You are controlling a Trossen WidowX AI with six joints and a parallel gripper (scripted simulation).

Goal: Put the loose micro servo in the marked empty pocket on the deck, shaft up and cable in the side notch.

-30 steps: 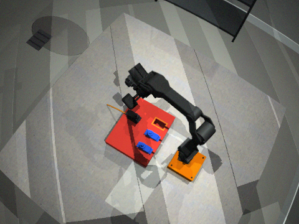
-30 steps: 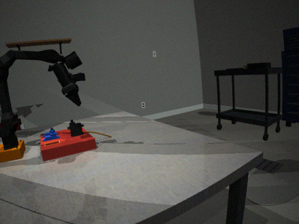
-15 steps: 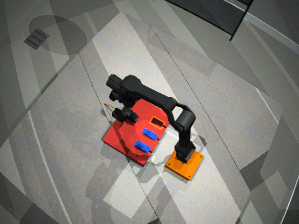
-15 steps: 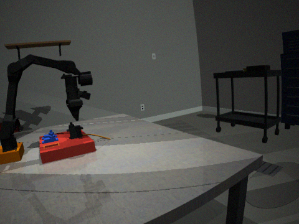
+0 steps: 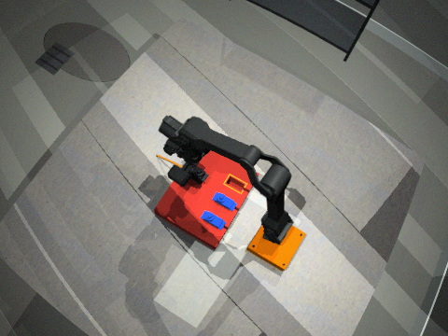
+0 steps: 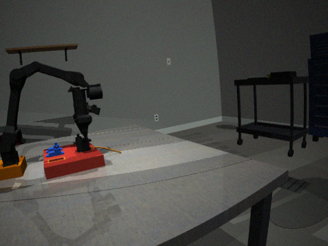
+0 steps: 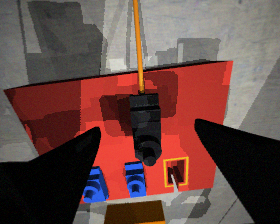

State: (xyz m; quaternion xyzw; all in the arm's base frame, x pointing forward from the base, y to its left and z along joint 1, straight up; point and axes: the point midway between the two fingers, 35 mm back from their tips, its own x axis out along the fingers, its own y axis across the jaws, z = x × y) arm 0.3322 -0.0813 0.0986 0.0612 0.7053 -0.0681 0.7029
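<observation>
My gripper tip is 3 cm past the red deck, 3 cm to the right of it and 9 cm above it.
</observation>
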